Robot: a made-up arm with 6 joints.
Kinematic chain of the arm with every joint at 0, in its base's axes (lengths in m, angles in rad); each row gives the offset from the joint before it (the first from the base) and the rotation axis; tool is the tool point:
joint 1: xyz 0 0 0.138 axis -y
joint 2: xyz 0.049 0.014 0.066 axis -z
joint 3: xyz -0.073 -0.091 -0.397 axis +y
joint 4: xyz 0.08 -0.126 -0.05 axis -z
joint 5: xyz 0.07 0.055 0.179 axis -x
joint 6: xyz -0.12 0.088 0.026 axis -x
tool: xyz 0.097 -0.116 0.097
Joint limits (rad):
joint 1: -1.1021..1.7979
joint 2: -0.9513..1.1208
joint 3: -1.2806..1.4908
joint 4: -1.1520..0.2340
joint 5: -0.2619..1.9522
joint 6: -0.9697..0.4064
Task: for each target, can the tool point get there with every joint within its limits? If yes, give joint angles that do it. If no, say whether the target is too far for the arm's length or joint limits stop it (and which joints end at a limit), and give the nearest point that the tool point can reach.
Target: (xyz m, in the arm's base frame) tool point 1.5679 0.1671 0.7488
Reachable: no: too far | nearest point 0.5215 0.0599 0.3412 | short by 1.128 m
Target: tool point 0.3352 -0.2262 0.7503
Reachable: no: joint limits stop it (at a limit: joint 1, joint 4, joint 5, joint 6) | nearest point 0.3335 -0.1245 0.5448 | short by 0.229 m
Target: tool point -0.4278 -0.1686 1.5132
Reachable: no: too far | nearest point 0.1323 -0.0249 0.5220 | short by 1.148 m
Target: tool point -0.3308 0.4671 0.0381
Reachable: no: joint limits stop it (at a limit: joint 2, joint 3, joint 6) | nearest point -0.3147 0.2690 0.0430 | short by 0.199 m
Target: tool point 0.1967 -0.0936 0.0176
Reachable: yes | joints 0.0623 -0.5664 0.2204 -1.0179 0.1898 -0.2897
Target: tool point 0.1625 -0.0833 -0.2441
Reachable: yes | joints -0.2811 -0.4883 0.9497 -0.3840 0.6281 -0.7495
